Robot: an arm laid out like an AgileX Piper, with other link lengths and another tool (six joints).
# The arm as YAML. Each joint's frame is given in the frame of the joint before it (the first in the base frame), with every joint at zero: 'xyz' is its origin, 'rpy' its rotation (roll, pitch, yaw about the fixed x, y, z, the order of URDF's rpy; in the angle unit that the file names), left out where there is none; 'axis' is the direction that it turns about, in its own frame. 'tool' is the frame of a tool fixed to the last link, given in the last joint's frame.
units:
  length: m
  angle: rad
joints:
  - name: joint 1
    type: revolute
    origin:
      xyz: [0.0, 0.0, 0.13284]
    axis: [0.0, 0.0, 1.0]
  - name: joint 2
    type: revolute
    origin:
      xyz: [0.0, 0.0, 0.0]
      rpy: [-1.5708, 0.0, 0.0]
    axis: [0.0, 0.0, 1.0]
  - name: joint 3
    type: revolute
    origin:
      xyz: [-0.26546, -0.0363, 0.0]
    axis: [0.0, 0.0, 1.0]
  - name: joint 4
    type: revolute
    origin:
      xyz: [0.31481, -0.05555, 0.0]
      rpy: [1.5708, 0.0, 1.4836]
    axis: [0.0, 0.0, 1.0]
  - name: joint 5
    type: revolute
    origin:
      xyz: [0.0, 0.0, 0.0]
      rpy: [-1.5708, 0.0, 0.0]
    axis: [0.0, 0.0, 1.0]
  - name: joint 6
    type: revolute
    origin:
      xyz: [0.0, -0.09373, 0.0]
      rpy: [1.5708, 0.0, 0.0]
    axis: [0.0, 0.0, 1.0]
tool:
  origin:
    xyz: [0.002, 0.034, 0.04]
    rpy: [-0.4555, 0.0, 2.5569]
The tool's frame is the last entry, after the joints.
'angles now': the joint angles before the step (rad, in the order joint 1, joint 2, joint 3, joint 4, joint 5, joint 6). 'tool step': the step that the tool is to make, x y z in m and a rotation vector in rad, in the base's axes. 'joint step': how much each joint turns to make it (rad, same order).
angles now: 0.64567, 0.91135, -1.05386, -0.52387, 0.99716, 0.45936
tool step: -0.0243, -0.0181, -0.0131, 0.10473, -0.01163, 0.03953
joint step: -0.07833, -0.15890, 0.14352, 0.14983, -0.09017, -0.07714
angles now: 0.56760, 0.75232, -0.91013, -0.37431, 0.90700, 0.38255
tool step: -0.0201, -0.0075, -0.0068, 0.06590, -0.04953, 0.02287
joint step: -0.00303, -0.12370, 0.10121, 0.03252, -0.05740, 0.00337
